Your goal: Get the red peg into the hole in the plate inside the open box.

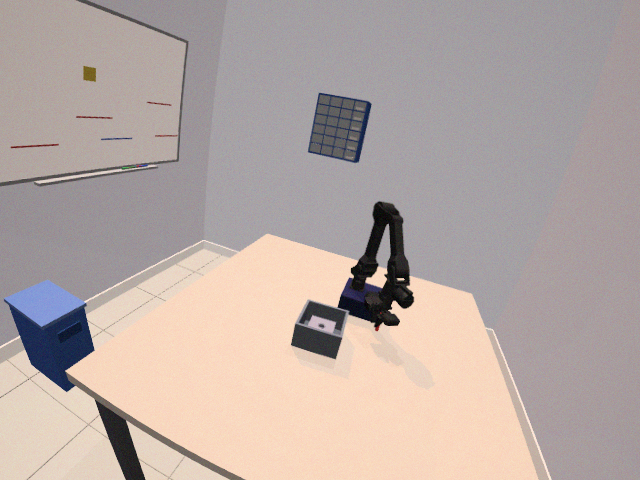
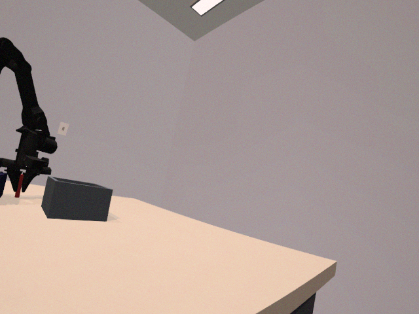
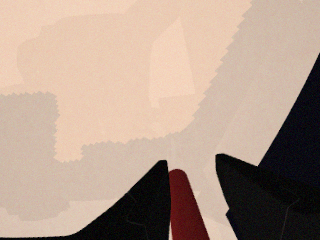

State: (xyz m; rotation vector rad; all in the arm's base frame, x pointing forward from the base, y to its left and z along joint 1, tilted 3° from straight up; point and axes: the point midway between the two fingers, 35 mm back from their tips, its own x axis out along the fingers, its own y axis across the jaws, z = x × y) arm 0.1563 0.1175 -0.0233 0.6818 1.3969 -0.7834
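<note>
Right now the light plate is 16 cm ahead of my gripper tip, 18 cm to the right of it and 2 cm above it. Also, from my gripper tip: red peg: 1 cm behind, 2 cm to the left, 2 cm above; then grey box: 16 cm ahead, 18 cm to the right, 1 cm above.
</note>
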